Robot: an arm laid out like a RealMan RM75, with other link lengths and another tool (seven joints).
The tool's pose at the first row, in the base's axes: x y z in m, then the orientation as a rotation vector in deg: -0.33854 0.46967 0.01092 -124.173 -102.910 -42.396
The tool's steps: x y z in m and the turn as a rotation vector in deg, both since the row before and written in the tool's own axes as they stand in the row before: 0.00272 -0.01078 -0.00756 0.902 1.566 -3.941; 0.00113 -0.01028 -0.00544 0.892 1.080 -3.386; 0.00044 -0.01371 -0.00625 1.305 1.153 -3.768; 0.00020 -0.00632 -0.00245 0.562 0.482 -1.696; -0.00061 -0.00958 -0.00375 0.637 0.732 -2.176; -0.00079 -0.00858 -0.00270 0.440 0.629 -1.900; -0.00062 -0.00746 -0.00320 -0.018 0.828 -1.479; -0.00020 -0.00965 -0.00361 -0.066 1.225 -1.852; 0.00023 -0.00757 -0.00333 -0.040 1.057 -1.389; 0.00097 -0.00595 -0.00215 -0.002 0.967 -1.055; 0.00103 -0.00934 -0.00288 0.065 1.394 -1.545; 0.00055 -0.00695 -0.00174 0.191 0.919 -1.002; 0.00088 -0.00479 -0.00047 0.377 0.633 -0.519; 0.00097 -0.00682 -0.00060 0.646 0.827 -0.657
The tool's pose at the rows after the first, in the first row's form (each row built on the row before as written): -0.35037 0.47074 0.01722 -119.441 -106.842 -43.781; -0.36153 0.47054 0.02069 -115.404 -110.228 -44.553; -0.37623 0.46897 0.02362 -110.663 -113.880 -44.968; -0.38288 0.46800 0.02449 -108.537 -115.493 -45.135; -0.39283 0.46543 0.02527 -105.737 -117.447 -45.520; -0.40151 0.46294 0.02519 -103.334 -119.114 -45.968; -0.40912 0.46009 0.02574 -101.371 -120.162 -46.982; -0.41893 0.45696 0.02619 -98.766 -121.314 -48.421; -0.42672 0.45428 0.02697 -96.683 -122.059 -49.569; -0.43295 0.45292 0.02756 -94.950 -122.500 -50.505; -0.44248 0.45052 0.02770 -92.385 -123.133 -51.760; -0.44940 0.44863 0.02725 -90.634 -123.529 -52.390; -0.45422 0.44808 0.02665 -89.473 -123.655 -52.467; -0.46097 0.44705 0.02557 -87.906 -123.808 -52.370
